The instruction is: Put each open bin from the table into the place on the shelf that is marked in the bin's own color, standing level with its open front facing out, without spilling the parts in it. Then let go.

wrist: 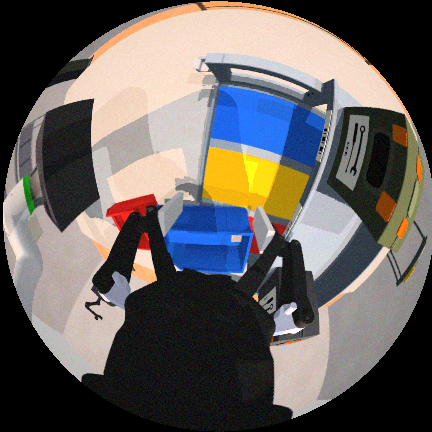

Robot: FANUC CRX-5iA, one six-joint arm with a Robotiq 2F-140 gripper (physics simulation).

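Places are measured from the arm's base along level axes (x right, y ahead, z up), in centimetres.
Where they show: gripper, fingertip midpoint: (218, 207); arm's base at its link origin: (40, 182).
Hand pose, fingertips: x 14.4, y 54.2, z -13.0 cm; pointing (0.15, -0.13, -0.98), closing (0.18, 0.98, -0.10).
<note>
Each offset is from my fingertips to the top centre of the thing. "pt": to the spot under its first point.
A blue open bin @[pt dy -3.5, dx +10.4, dz -4.2 cm] (207, 238) sits right under my gripper (218, 207). The two grey finger pads stand on either side of the bin, close to its side walls, and the fingers are open with nothing clamped. A small tan part @[dy +2.5, dx +8.3, dz -3.5 cm] (235, 238) lies inside the bin near its right wall. A red bin @[pt dy -18.3, dx +1.6, dz -0.4 cm] (130, 207) lies behind and to the left of the blue one, partly hidden by my left finger; another red piece @[pt dy +11.1, dx +7.3, dz -5.6 cm] (278, 229) shows by the right pad. Beyond stands the shelf @[pt dy +11.7, dx -13.5, dz +4.5 cm] (328, 120) with a blue marked place (257, 120) and a yellow marked place (233, 173).
A dark green toolbox @[pt dy +13.2, dx -10.8, dz +10.8 cm] (379, 169) with orange latches stands right of the shelf. A black panel (66, 157) stands at the left. A grey box with a tool label @[pt dy +9.1, dx +10.1, dz +8.6 cm] (268, 300) lies low right under my fingers. The robot's white arm (19, 238) shows at far left.
</note>
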